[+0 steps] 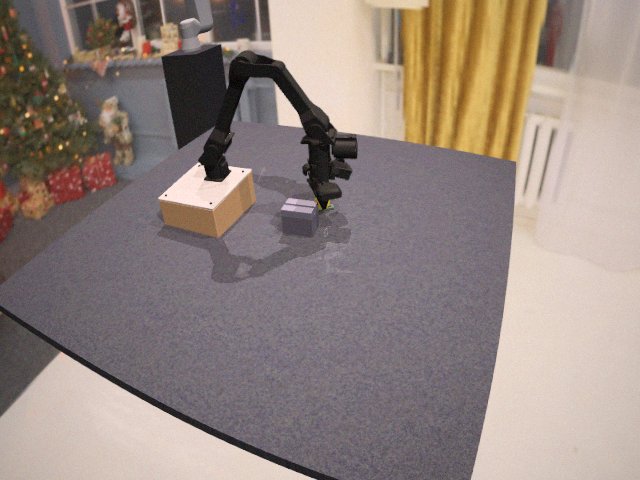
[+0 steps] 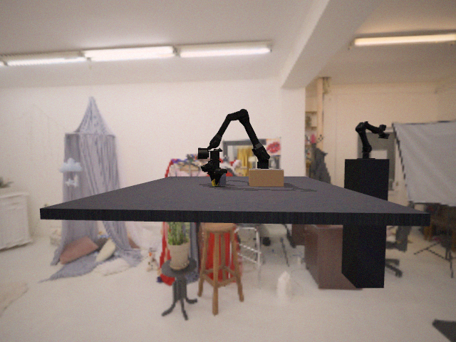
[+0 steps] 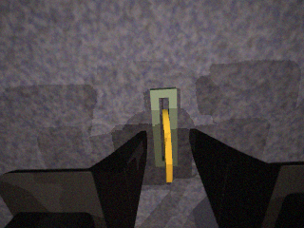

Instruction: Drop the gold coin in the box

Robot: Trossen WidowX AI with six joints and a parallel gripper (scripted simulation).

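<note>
My gripper tip is 10 mm below the coin.
</note>
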